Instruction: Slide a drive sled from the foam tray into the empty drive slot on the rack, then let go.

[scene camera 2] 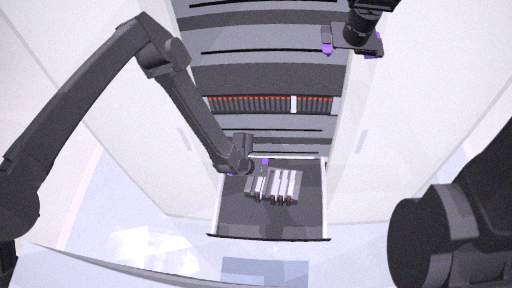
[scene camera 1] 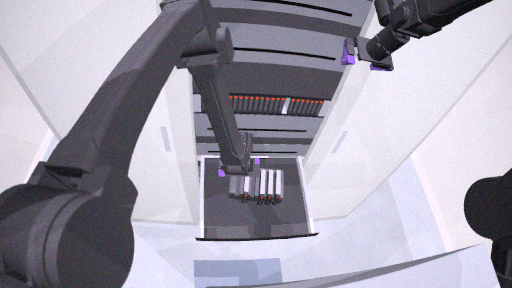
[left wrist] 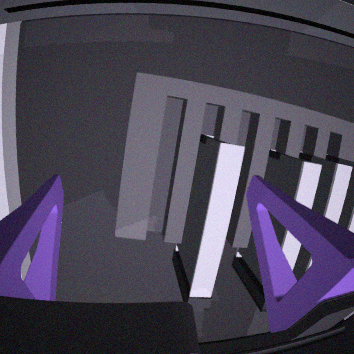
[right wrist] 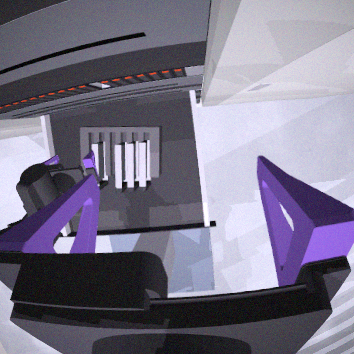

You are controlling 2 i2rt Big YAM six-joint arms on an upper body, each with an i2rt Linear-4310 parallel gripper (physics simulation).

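Places are measured from the left arm's base along level axes (x down, y left, z ahead), in millimetres.
Pixels of known places: left gripper, fingertip midpoint: (left wrist: 157,183) (right wrist: 74,154); right gripper, fingertip midpoint: (scene camera 2: 346,55) (scene camera 1: 356,65) (right wrist: 173,172).
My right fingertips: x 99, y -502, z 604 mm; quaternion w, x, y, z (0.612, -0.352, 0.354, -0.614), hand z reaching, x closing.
Note:
For each thing: its top centre in the pictures, then the offset to it from my right fingertips. "spot": a spot on its surface instead.
- foam tray, top centre: (left wrist: 255,175) (right wrist: 117,151) (scene camera 2: 273,181) (scene camera 1: 257,181) dx +572, dy +200, dz -34 mm
- sled, top centre: (left wrist: 214,238) (right wrist: 94,167) (scene camera 1: 247,180) (scene camera 2: 259,180) dx +516, dy +249, dz -61 mm
- pulled-out drawer, surface spot: (scene camera 1: 220,217) (scene camera 2: 234,215) spot: dx +627, dy +351, dz -171 mm
The foam tray (left wrist: 131,150) (right wrist: 156,155) holds several white-topped drive sleds. One sled (left wrist: 220,215) (scene camera 1: 246,185) (scene camera 2: 259,184) stands apart at the left. Three others (right wrist: 130,162) (scene camera 1: 270,182) (scene camera 2: 284,183) stand together at the right. My left gripper (left wrist: 157,183) (scene camera 1: 239,167) (scene camera 2: 247,168) is open above the tray's left part. In the left wrist view the lone sled shows between its fingers, nearer the right-hand one, untouched. The empty drive slot (scene camera 1: 285,106) (scene camera 2: 293,104) is a pale gap in the rack's drive row. My right gripper (right wrist: 173,172) (scene camera 1: 365,64) (scene camera 2: 348,53) is open, high at the right.
The foam tray lies in a pulled-out drawer (scene camera 1: 220,217) (scene camera 2: 235,220) with pale side walls, below the rack's row of red-tipped drives (scene camera 1: 257,104) (scene camera 2: 250,104). Pale doors (scene camera 1: 175,175) (scene camera 2: 375,175) stand open on both sides. The left arm reaches across the rack's front.

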